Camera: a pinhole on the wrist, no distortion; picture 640 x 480 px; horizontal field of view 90.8 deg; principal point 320.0 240.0 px. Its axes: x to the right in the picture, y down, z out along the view. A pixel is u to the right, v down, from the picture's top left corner.
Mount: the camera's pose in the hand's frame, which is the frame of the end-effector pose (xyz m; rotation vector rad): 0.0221 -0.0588 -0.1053 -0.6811 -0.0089 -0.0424
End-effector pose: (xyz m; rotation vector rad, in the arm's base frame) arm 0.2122 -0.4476 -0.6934 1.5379 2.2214 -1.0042
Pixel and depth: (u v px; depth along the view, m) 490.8 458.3 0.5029
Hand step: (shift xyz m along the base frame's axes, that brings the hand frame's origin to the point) 0.3262 0.2803 -0.4309
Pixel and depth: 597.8 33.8 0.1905
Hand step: -0.1337 0.0421 -0.1790
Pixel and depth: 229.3 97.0 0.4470
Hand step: 0.0470 -0.3103 -0.2311
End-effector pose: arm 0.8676 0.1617 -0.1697 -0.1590 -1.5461 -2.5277
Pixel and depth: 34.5 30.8 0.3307
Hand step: 0.2763 0.2825 0.0688
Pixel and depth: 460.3 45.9 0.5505
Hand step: -0.2468 0.4507 0.3066
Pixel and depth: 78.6 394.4 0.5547
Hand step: 0.4842 -0.0651 0.4464
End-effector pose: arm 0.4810 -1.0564 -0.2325 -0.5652 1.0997 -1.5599
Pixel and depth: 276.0 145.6 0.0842
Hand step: -0.0351 -0.0012 0.0087
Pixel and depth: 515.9 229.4 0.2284
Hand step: 0.0536 -0.1807 -0.0591
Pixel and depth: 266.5 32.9 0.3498
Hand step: 0.2591 -0.0667 0.1627
